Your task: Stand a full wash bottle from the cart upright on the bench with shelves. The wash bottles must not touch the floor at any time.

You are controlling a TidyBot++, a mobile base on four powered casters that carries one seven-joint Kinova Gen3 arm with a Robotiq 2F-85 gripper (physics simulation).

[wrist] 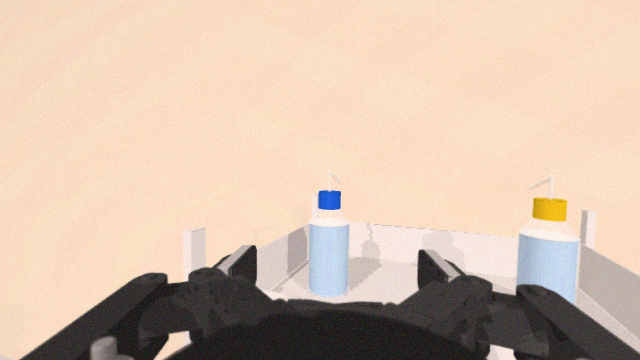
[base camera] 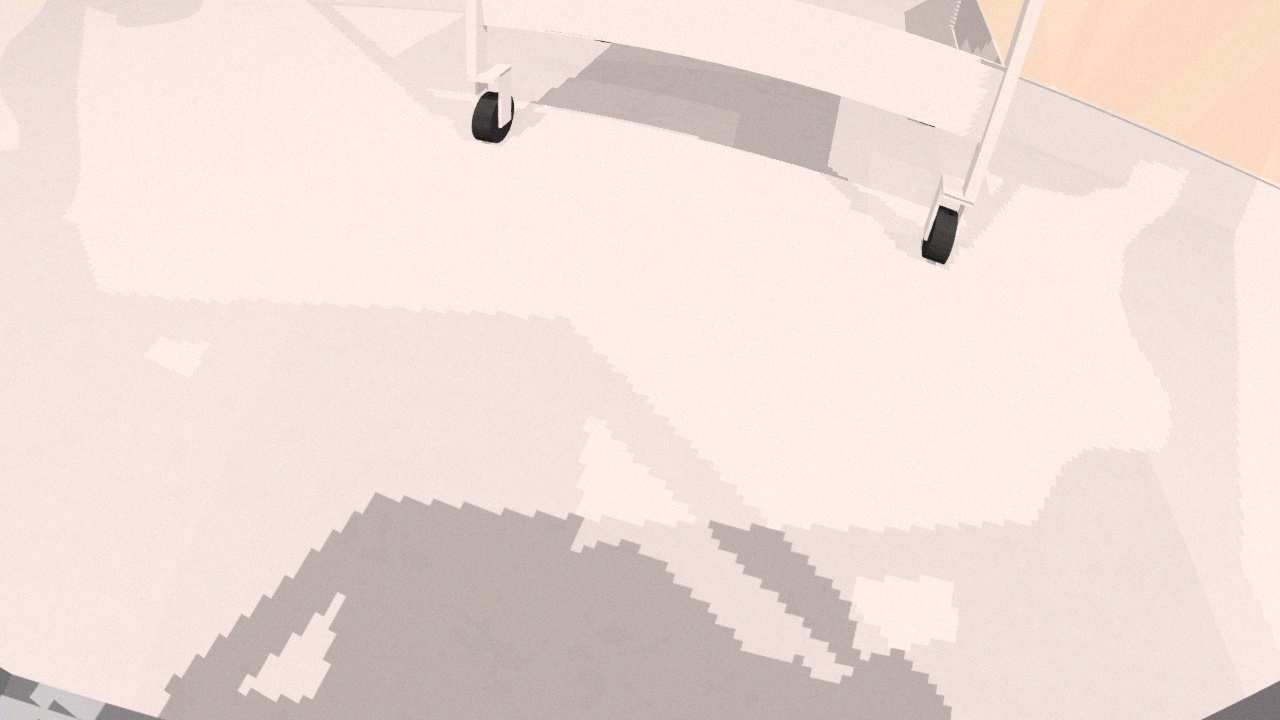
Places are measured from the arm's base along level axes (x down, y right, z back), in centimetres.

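Pixels of known places: gripper, fingertip midpoint: point(wrist: 335, 265).
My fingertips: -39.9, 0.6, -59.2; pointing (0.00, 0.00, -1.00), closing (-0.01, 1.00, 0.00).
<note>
For each thing: its top centre in the pictures, then the offset to it from my fingertips, as dx, dy, dz. Level surfaces: height alone.
- wash bottle with a blue cap, top centre: point(wrist: 332, 170) -4.0, -0.9, -27.3
- second wash bottle with a yellow cap, top centre: point(wrist: 547, 174) -4.0, +26.1, -23.6
- pale floor at its surface level: dx +79.6
A wash bottle with a blue cap point(wrist: 329, 257) stands upright in the white tray top of the cart point(wrist: 445, 242) point(base camera: 742, 44), its body light blue to near the shoulder. A second wash bottle with a yellow cap point(wrist: 547, 262) stands upright at the right of the tray, its lower part hidden by my gripper. My gripper point(wrist: 335, 265) is open and empty. In the wrist view the blue-capped bottle appears between the two fingers, beyond them, slightly left of the middle. The bench with shelves cannot be made out in these views.
In the base camera view the cart's legs end in black casters point(base camera: 492, 117) point(base camera: 939, 234) on the pale floor point(base camera: 447, 223). Raised walls surround the tray, and white corner posts point(wrist: 195, 252) point(wrist: 588, 227) rise above it. A beige surface point(base camera: 1163, 80) shows at the upper right.
</note>
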